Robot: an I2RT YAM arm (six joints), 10 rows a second.
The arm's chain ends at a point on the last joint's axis. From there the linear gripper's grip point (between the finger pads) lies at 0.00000 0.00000 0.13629 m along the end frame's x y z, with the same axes.
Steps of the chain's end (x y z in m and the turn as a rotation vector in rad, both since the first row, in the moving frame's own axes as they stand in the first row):
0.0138, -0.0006, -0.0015, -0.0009, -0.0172, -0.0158
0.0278, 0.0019, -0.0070, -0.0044, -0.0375, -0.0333
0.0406, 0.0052, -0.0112, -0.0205, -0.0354, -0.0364
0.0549, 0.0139, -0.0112, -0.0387, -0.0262, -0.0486
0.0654, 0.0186, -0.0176, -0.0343, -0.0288, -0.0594
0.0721, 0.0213, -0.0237, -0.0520, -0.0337, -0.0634
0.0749, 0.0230, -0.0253, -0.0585, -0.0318, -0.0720
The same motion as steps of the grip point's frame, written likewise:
0.0115, -0.0005, -0.0015, -0.0009, -0.0172, -0.0158
0.0227, 0.0026, -0.0071, -0.0044, -0.0375, -0.0333
0.0358, 0.0081, -0.0113, -0.0205, -0.0354, -0.0364
0.0515, 0.0193, -0.0113, -0.0387, -0.0262, -0.0486
0.0616, 0.0234, -0.0177, -0.0343, -0.0288, -0.0594
0.0677, 0.0285, -0.0240, -0.0520, -0.0337, -0.0634
0.0709, 0.0311, -0.0256, -0.0585, -0.0318, -0.0720

